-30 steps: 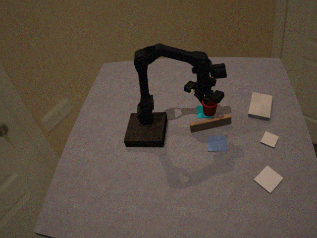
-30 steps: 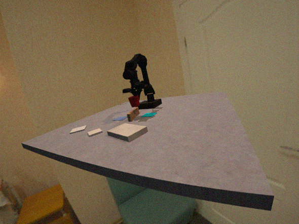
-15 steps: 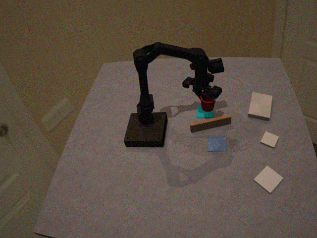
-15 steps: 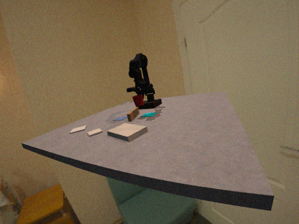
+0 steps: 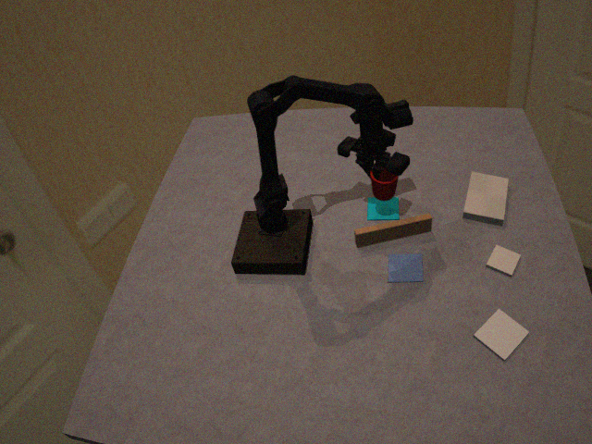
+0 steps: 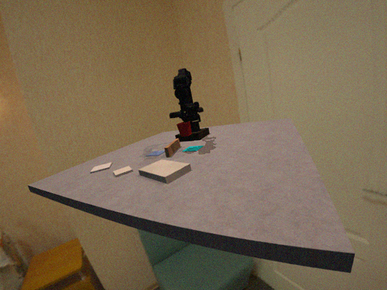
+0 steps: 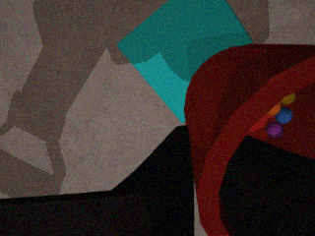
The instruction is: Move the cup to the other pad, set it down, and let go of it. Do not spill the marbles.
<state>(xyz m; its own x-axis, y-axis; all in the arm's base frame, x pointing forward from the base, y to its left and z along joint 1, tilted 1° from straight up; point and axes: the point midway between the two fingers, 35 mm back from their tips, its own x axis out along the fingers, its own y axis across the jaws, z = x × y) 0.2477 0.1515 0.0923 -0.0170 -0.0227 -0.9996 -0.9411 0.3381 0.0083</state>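
Right now my gripper tip is 12 cm above the teal pad, 2 cm short of it and 1 cm to the right of it. The rest, counted from my gripper tip: wooden bar: 10 cm below, 9 cm to the right, 7 cm ahead; then red cup: 3 cm ahead, 1 cm to the right.
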